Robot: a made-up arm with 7 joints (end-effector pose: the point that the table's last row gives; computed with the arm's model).
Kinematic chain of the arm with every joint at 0, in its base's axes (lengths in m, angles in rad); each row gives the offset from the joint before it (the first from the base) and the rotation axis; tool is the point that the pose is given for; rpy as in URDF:
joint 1: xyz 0 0 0.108 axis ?
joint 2: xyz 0 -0.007 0.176 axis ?
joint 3: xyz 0 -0.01 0.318 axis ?
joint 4: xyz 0 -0.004 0.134 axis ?
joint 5: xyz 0 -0.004 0.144 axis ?
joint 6: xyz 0 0 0.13 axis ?
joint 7: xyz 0 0 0.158 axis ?
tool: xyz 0 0 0 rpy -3.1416 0 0
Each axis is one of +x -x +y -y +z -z.
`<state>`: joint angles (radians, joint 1 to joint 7).
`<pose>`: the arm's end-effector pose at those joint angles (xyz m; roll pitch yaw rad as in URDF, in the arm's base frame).
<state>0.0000 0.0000 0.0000 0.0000 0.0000 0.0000 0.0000</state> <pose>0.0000 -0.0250 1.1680 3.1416 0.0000 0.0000</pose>
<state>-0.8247 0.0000 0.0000 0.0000 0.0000 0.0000 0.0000</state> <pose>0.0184 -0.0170 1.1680 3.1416 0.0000 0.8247</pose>
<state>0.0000 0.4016 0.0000 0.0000 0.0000 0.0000 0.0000</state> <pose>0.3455 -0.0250 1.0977 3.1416 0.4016 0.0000</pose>
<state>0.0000 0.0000 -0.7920 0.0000 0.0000 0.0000 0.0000</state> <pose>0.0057 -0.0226 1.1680 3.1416 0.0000 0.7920</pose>
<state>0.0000 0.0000 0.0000 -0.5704 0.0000 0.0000 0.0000</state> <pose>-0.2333 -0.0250 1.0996 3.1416 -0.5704 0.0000</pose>
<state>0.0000 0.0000 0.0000 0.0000 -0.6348 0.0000 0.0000</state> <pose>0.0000 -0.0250 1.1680 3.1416 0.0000 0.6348</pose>
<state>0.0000 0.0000 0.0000 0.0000 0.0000 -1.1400 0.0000</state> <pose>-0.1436 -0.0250 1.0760 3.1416 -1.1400 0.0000</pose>
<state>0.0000 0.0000 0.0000 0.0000 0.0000 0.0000 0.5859</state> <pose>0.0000 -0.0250 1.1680 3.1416 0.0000 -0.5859</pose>
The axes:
joint 1: -z
joint 2: +y
joint 3: -z
joint 4: +y
joint 5: -z
joint 6: +y
joint 7: -z

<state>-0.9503 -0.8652 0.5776 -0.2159 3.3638 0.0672 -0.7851</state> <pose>-0.4471 -0.5667 0.7813 -2.9716 1.0944 -2.1854</pose>
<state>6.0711 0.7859 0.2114 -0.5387 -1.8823 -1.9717 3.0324</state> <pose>0.4161 -0.0591 0.8191 0.4873 1.2119 2.3413</pose>
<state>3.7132 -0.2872 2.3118 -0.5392 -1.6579 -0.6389 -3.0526</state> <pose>0.0357 -0.2589 1.0681 -2.7218 0.8059 -1.0682</pose>
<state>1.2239 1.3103 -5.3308 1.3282 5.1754 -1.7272 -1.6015</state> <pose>-0.0778 -0.6265 0.4233 -2.7951 -0.0029 -0.7460</pose>
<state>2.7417 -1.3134 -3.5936 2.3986 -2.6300 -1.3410 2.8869</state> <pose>0.1541 0.0548 0.1862 -1.6229 -1.1843 -0.4349</pose>
